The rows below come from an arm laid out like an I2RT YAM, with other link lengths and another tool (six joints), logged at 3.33 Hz.
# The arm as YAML. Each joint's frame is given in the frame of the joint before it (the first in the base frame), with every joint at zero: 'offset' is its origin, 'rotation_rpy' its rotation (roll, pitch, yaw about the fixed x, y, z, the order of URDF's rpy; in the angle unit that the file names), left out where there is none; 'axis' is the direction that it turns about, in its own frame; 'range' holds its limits. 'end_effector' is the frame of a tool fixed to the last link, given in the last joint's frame.
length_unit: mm
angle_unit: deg
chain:
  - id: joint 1
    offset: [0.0, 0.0, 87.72]
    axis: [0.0, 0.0, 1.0]
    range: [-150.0, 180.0]
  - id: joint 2
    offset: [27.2, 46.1, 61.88]
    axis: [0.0, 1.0, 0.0]
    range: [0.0, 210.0]
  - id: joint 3
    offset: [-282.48, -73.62, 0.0]
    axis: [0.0, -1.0, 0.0]
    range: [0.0, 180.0]
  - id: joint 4
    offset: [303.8, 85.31, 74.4]
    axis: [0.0, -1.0, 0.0]
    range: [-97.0, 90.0]
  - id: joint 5
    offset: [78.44, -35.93, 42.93]
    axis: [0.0, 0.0, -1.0]
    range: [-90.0, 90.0]
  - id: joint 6
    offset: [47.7, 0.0, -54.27]
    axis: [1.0, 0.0, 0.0]
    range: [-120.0, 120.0]
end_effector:
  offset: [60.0, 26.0, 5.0]
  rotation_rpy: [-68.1, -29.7, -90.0]
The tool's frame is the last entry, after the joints.
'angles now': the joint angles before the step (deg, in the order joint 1, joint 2, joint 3, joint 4, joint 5, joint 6). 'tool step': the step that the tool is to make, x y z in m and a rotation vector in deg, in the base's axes. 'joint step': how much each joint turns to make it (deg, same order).
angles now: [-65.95 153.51 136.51 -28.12 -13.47 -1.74]
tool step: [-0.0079 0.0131 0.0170 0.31 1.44 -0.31]
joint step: [-0.01 -5.44 -6.07 -0.38 1.06 -0.63]
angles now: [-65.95 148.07 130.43 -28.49 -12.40 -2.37]
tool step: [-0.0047 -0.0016 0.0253 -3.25 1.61 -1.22]
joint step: [0.00 -2.63 -0.44 -0.10 2.84 -1.13]
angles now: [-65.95 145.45 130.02 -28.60 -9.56 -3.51]
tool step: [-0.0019 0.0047 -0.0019 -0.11 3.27 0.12]
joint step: [0.35 -0.59 -0.43 -1.69 2.29 -2.01]
